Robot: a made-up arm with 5 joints.
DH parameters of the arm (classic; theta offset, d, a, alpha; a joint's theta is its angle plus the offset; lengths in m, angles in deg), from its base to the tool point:
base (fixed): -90 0.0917 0 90
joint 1: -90 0.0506 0.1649 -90
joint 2: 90 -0.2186 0.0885 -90
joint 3: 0 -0.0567 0.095 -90
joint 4: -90 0.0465 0.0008 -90
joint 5: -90 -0.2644 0.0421 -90
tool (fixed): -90 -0.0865 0 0
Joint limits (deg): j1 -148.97..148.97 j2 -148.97..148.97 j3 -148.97..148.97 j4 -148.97..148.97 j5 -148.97..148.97
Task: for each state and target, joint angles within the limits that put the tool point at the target. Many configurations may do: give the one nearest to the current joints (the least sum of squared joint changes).
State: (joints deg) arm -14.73 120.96 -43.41 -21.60 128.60
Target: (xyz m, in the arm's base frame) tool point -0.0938 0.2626 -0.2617
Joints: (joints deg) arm 30.15 139.31 -38.82 3.37 115.54
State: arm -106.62 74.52 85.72 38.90 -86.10
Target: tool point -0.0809 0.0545 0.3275
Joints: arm -137.18 79.29 32.87 33.05 -60.05
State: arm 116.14 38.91 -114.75 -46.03 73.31
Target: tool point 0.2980 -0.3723 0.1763
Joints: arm 138.08 29.42 -93.53 -67.10 65.38
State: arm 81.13 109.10 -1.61 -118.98 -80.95
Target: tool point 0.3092 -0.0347 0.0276
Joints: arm 91.70 70.75 -34.08 -107.75 -90.48
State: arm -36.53 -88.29 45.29 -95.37 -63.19
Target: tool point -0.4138 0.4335 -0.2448
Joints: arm -8.50 -118.41 25.98 -127.98 -43.26
